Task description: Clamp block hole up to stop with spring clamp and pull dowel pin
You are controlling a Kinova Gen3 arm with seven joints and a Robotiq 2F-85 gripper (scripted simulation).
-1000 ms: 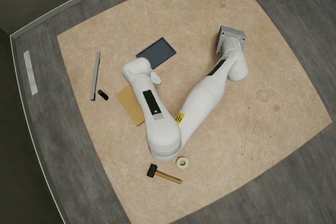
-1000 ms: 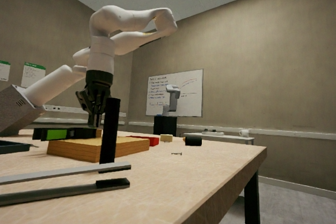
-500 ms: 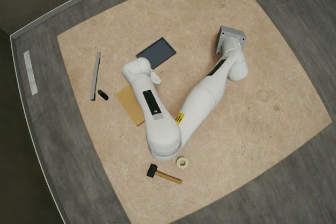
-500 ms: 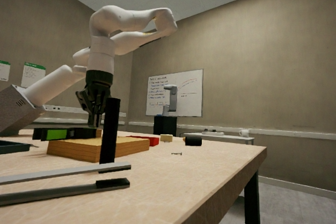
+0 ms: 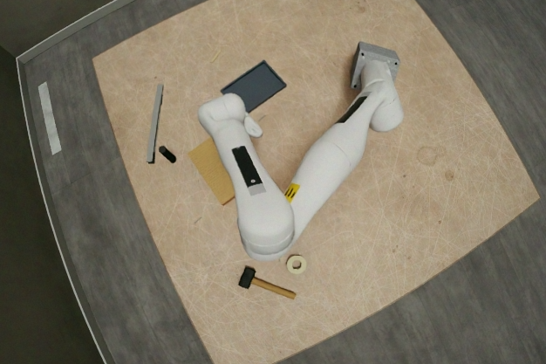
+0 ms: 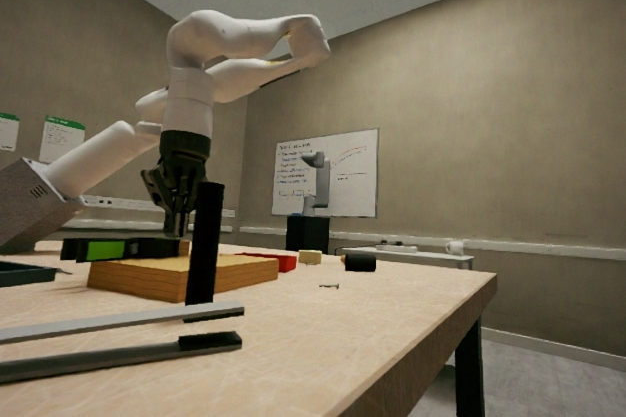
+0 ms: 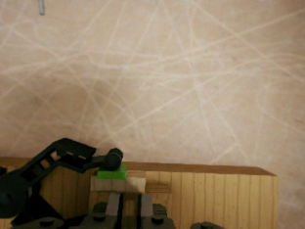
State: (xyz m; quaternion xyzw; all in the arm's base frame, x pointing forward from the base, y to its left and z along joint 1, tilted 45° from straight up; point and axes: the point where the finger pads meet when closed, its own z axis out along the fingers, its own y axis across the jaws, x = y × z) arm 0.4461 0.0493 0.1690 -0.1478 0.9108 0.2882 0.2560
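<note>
Right now my hand is 2 cm above the dowel pin. Also, from my hand: wooden bench board: 5 cm below, 5 cm ahead, 2 cm to the left; then small wooden block: 4 cm below; then red block: 19 cm to the left, 7 cm below, 6 cm behind.
</note>
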